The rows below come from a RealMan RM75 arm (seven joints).
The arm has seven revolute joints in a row. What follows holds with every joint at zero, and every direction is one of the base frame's.
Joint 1 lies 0.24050 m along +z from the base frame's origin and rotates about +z.
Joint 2 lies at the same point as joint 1 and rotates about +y.
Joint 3 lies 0.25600 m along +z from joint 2 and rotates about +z.
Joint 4 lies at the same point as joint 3 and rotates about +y.
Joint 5 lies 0.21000 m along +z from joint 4 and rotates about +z.
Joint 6 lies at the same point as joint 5 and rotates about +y.
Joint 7 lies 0.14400 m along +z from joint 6 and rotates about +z.
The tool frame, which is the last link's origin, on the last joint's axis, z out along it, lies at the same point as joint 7; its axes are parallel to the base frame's.
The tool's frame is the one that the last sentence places.
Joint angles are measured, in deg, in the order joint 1, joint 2, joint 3, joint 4, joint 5, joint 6, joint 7. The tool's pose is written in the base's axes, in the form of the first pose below.
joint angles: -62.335, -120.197, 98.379, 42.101, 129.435, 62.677, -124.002
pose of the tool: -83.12, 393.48, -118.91, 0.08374, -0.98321, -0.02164, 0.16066
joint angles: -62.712, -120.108, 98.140, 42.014, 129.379, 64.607, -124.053
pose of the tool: -83.28, 390.72, -117.79, 0.07134, -0.98287, -0.02407, 0.16819
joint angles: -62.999, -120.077, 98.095, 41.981, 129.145, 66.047, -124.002
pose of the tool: -82.93, 388.00, -117.46, 0.06073, -0.98272, -0.02482, 0.17311
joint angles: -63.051, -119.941, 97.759, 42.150, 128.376, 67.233, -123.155
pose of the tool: -81.72, 385.99, -116.30, 0.05038, -0.98369, -0.02257, 0.17117
